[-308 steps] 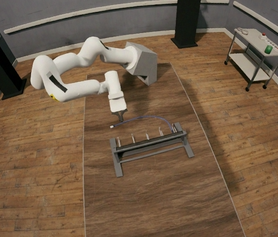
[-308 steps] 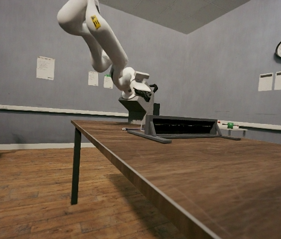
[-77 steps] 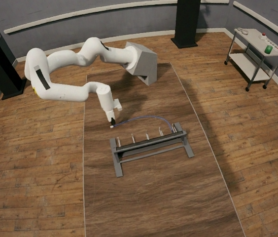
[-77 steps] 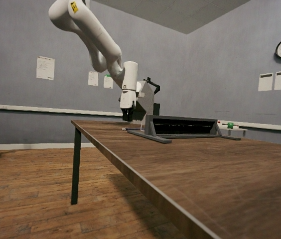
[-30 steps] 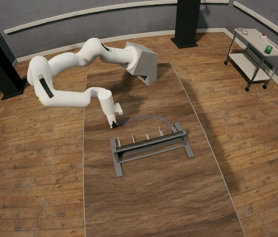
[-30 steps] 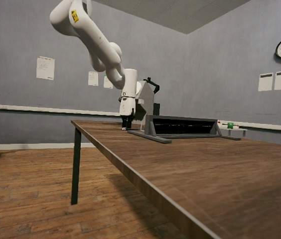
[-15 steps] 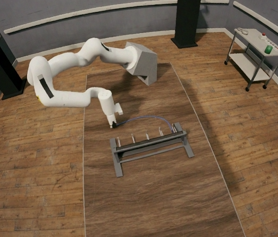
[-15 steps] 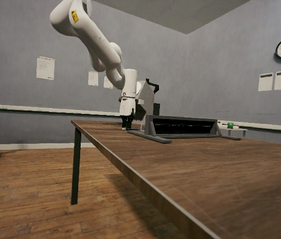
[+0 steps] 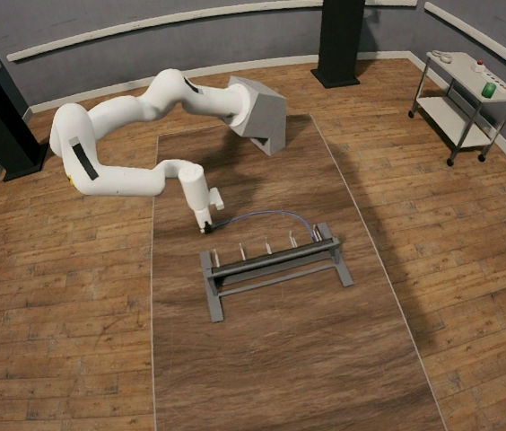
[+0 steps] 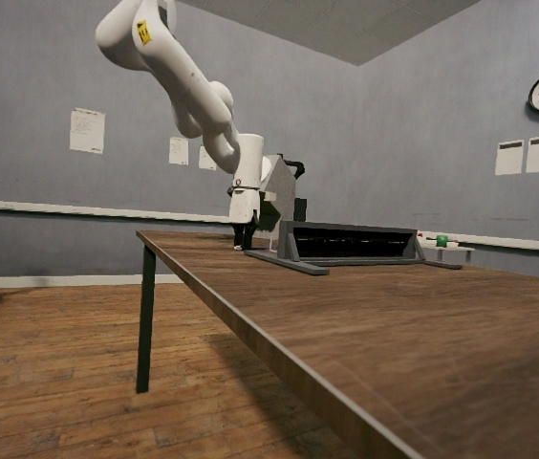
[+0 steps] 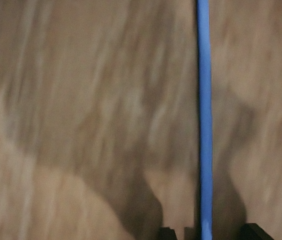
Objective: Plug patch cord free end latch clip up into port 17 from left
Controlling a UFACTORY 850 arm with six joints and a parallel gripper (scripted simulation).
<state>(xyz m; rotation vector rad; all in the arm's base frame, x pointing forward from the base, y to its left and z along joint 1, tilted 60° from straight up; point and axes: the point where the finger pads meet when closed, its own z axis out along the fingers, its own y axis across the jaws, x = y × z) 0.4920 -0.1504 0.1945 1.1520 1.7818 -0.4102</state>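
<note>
The white plug lies 20 mm to the right of my hand and 20 mm below it.
</note>
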